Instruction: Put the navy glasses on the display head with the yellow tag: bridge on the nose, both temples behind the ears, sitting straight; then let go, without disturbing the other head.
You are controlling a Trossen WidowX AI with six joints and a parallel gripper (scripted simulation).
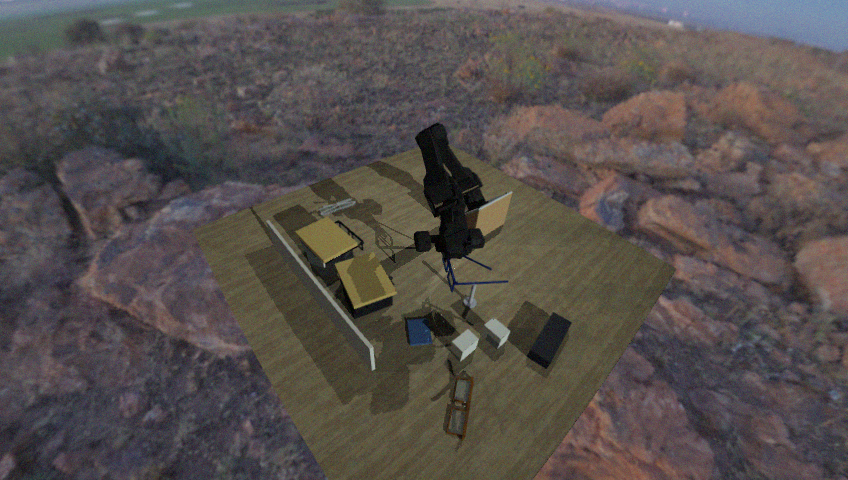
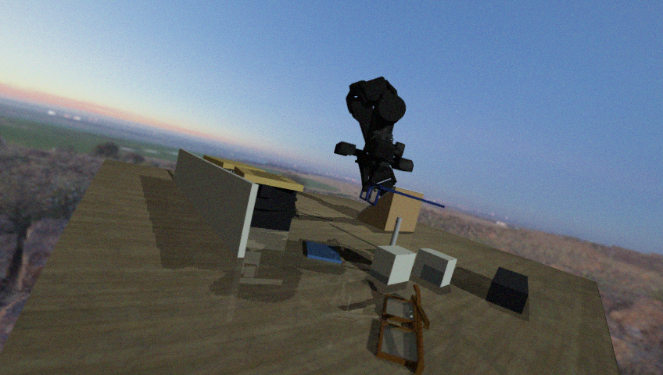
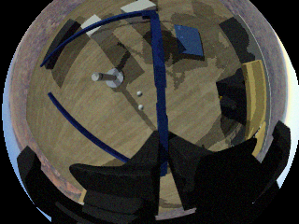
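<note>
Right now the grey post is 3 cm behind my gripper tip, 9 cm to the left of it and 10 cm below it. The rest, counted from my gripper tip: blue pad 16 cm ahead, 8 cm to the left, 12 cm below; black box 11 cm behind, 33 cm to the left, 10 cm below; long white wall 33 cm ahead, 20 cm to the right, 7 cm below.
</note>
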